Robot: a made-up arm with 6 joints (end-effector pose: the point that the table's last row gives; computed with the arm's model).
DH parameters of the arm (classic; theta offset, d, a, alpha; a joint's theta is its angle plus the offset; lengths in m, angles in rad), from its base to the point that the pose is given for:
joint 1: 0 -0.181 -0.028 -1.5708
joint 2: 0 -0.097 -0.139 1.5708
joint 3: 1.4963 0 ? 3.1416
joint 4: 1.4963 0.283 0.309 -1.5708
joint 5: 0 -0.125 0.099 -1.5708
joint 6: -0.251 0 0.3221 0
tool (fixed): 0.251 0.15 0 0
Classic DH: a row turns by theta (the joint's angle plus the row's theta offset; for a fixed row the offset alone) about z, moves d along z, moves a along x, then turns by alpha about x.
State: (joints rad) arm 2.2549 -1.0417 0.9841 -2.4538 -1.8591 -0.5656
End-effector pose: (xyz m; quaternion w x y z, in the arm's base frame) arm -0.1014 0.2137 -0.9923 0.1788 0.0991 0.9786 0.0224
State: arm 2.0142 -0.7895 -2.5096 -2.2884 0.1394 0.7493
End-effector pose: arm -0.1711 0.4256 0.1933 0.2697 0.2916 -0.3383 0.8531
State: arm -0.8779 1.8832 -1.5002 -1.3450 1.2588 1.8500
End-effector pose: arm 0.0949 0.3778 -0.3141 0.8389 0.2838 0.1388 0.4432
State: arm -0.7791 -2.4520 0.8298 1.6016 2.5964 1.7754
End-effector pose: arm 0.1430 0.1100 0.2322 0.4842 0.5213 0.1292 0.6907
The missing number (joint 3, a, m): 0.0672
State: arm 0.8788 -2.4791 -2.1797 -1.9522 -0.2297 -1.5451
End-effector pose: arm 0.2356 -0.3533 0.0736 0.3971 0.8781 -0.2110 -0.1632
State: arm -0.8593 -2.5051 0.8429 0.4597 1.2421 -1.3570
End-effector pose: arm -0.1153 -0.1087 -0.0177 0.0069 0.1218 -0.9359 0.3306
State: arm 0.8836 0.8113 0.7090 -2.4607 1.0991 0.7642
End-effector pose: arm 0.0719 -0.4415 0.2800 0.4331 -0.8148 -0.0507 -0.3821
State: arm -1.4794 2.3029 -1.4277 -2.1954 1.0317 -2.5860
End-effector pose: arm -0.0472 0.2850 0.1051 0.3648 -0.0279 -0.6642 0.6519
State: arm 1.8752 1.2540 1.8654 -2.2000 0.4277 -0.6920
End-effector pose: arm 0.4899 -0.1046 0.3994 0.6717 -0.3606 -0.5891 -0.2679
